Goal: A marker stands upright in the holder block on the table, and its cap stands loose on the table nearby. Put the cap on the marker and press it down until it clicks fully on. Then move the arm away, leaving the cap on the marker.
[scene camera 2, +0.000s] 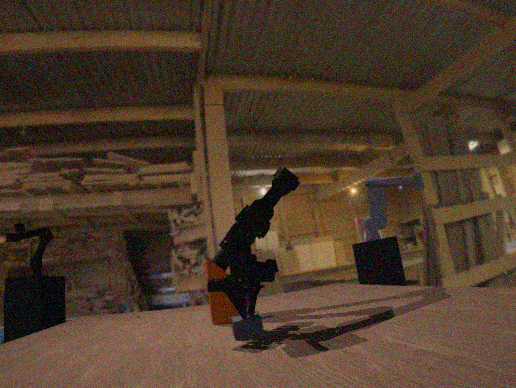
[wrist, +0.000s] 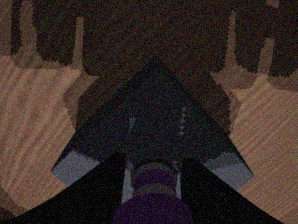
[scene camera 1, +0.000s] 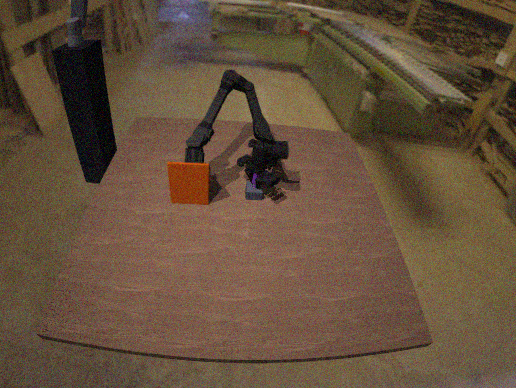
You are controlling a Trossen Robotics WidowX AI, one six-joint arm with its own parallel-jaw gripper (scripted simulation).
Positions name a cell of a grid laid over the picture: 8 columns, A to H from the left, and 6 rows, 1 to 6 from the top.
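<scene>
Here is my gripper (scene camera 2: D5), (wrist: E5), (scene camera 1: D3), visible in these views. And I can see a holder block (wrist: D3).
</scene>
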